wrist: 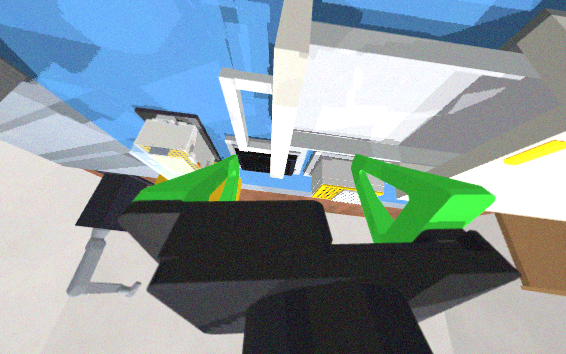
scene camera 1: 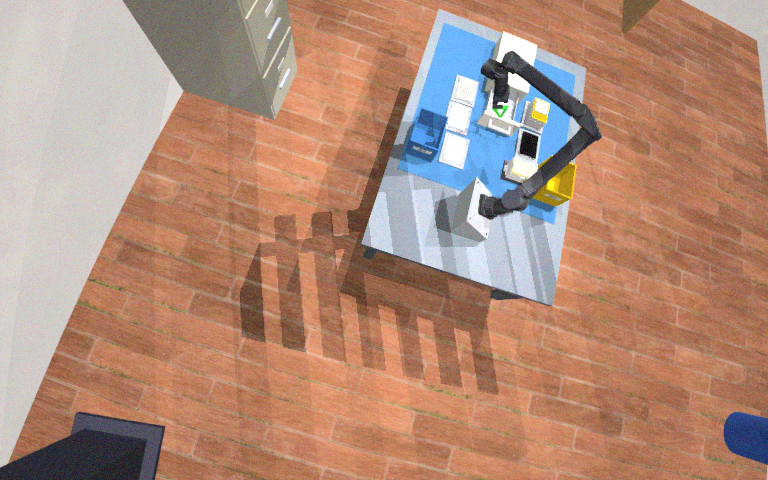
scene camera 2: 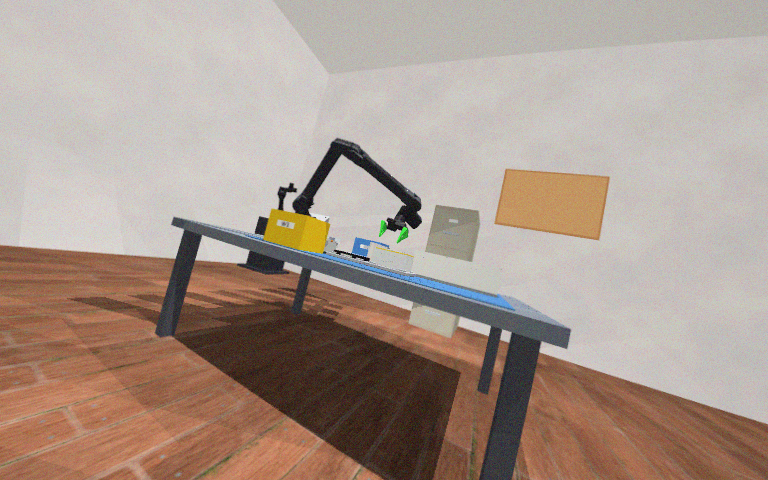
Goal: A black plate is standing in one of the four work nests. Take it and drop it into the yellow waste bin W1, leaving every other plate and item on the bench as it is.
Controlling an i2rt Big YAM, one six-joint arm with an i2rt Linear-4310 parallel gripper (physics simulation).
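Where they show: gripper, between the fingertips: [wrist: 296, 161] [scene camera 1: 501, 109] [scene camera 2: 388, 239]; arm's base, origin of its link: [scene camera 1: 485, 207].
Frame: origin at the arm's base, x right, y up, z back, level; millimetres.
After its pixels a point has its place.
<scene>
The black plate [scene camera 1: 528, 144] @(y -92, x 250, z -409 mm) [wrist: 255, 161] @(y -91, x 244, z -390 mm) lies flat in a light nest in the right-hand row in scene camera 1, between a yellow-topped box and a pale block. In the wrist view a pale upright bar partly covers it. The yellow waste bin [scene camera 1: 552, 197] @(y -39, x 346, z -125 mm) [scene camera 2: 295, 232] @(y -61, x 439, z -260 mm) stands at the bench's right edge, partly behind the arm in scene camera 1. My gripper [scene camera 1: 500, 114] @(y 14, x 46, z -488 mm) [scene camera 2: 390, 238] @(y 14, x 46, z -488 mm) [wrist: 296, 161] @(y 14, x 46, z -488 mm) is open with green fingers, nothing between them. It hangs above the open white drawer [wrist: 350, 95] @(y -98, x 77, z -545 mm), apart from the plate.
Three white plates [scene camera 1: 465, 90] @(y -92, x -97, z -636 mm) [scene camera 1: 458, 117] @(y -91, x -123, z -470 mm) [scene camera 1: 454, 150] @(y -96, x -128, z -291 mm) sit in a row left of the drawer. A blue bin [scene camera 1: 425, 138] @(y -111, x -269, z -332 mm) stands beyond them. The yellow-topped box [scene camera 1: 540, 110] @(y -39, x 283, z -581 mm) [wrist: 347, 179] @(y -62, x 244, z -582 mm) and pale block [scene camera 1: 519, 169] [wrist: 167, 135] flank the black plate. A white cabinet [scene camera 1: 516, 48] @(y -14, x 135, z -904 mm) stands behind the drawer.
</scene>
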